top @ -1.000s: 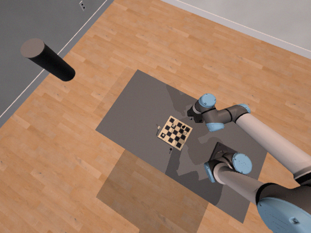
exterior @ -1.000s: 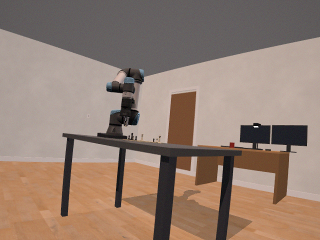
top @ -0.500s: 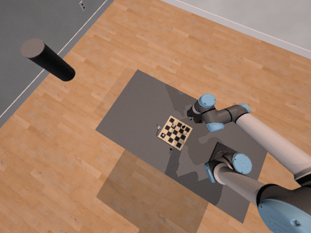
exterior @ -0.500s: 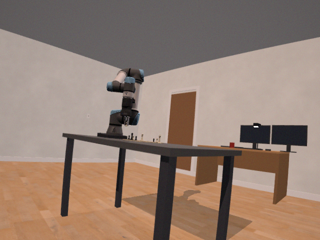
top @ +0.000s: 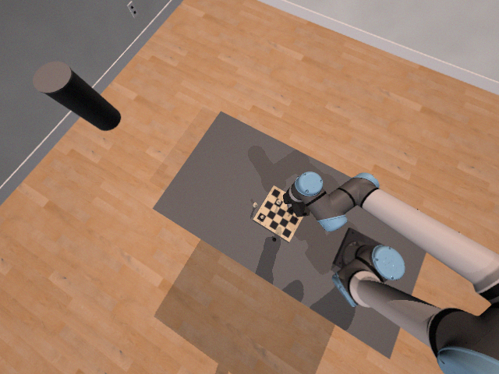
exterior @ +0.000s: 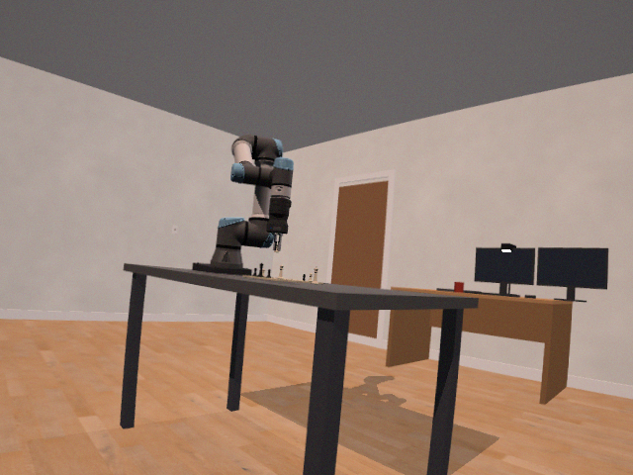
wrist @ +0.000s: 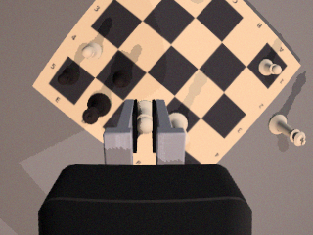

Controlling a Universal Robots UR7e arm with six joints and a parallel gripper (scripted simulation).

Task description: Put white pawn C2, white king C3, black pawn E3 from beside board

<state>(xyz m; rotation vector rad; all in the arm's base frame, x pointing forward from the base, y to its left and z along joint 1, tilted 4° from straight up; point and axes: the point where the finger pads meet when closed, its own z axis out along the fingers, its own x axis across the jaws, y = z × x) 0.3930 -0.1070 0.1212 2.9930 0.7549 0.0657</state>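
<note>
My gripper is now 2 cm short of the chessboard, 3 cm to the right of it and 12 cm above it. From my hand the other things lie so: large black piece: 3 cm behind, 4 cm to the right, 10 cm below; then white piece: 16 cm ahead, 4 cm to the left, 10 cm below.
</note>
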